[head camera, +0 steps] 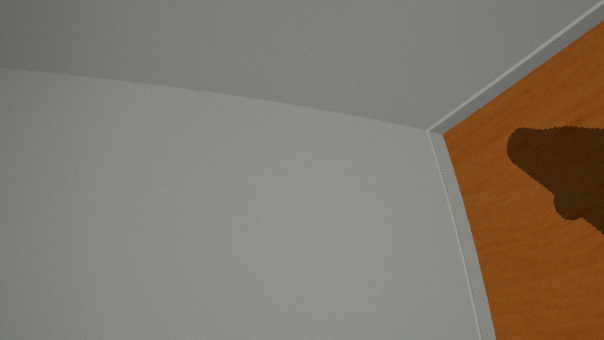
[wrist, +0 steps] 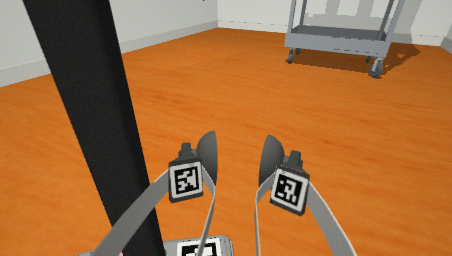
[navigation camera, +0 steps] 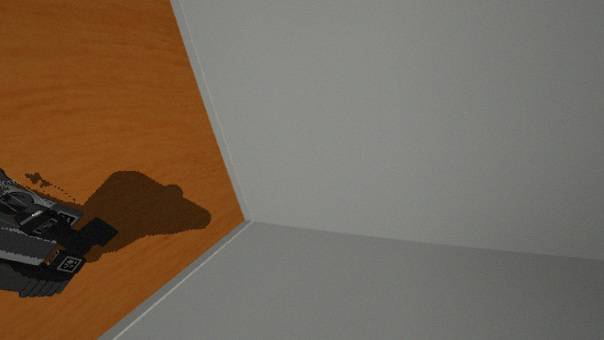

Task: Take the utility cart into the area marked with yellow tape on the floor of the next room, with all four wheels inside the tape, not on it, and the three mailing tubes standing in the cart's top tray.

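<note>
The grey utility cart stands at the back right of the wrist view. Its lower tray, parts of its posts and its casters show; its top tray is outside that view. My gripper is open and empty, well in front of the cart and apart from it. The mailing tubes and the yellow tape do not show in these views.
A black mast rises left of the gripper in the wrist view. Grey walls meet in a corner above the orange wood floor. Dark robot parts and their shadow lie near that corner in the navigation view.
</note>
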